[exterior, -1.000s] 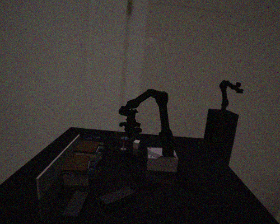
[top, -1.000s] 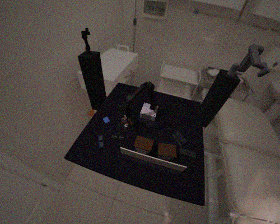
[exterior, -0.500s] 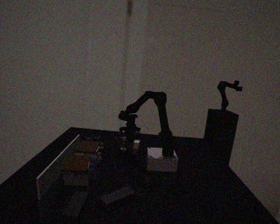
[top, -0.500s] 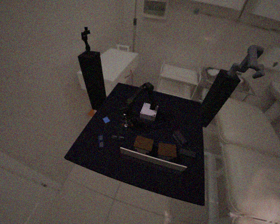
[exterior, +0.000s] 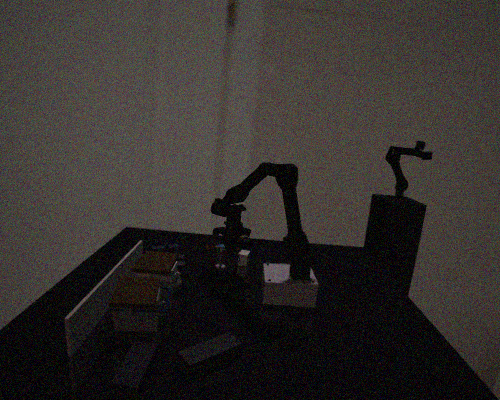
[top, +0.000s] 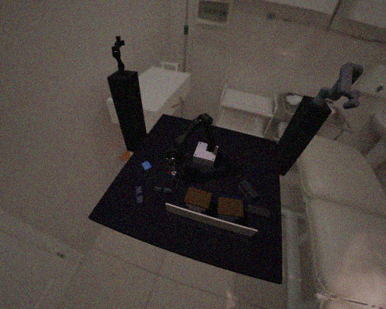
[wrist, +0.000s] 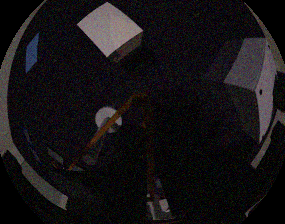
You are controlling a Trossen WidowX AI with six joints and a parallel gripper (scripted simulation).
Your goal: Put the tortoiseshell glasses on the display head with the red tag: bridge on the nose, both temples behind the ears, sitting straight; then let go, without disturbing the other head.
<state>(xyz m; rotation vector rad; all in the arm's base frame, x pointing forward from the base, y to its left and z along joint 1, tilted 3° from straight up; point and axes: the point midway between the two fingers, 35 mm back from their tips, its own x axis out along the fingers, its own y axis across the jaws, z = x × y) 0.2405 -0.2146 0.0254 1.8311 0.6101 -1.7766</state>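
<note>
My gripper tip is now 90 mm to the left of the small white object, 60 mm past it and 40 mm above it. Round my gripper tip: white board: 380 mm ahead, 310 mm to the left, 10 mm below; blue block: 280 mm to the right, 60 mm below, 30 mm ahead.
</note>
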